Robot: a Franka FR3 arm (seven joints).
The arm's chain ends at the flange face. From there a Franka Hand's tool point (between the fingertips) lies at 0.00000 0.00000 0.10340 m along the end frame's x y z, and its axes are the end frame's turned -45 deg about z.
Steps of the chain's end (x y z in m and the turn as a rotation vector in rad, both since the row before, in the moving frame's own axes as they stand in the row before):
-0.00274, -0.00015, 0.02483, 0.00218, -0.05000, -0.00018
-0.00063, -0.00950, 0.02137, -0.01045, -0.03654, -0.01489
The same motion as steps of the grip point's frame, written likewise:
-0.00533, -0.00586, 0.02470, 0.03690, -0.03381, -0.00018
0.00282, -0.00904, 0.02130, 0.01845, -0.03323, -0.01489

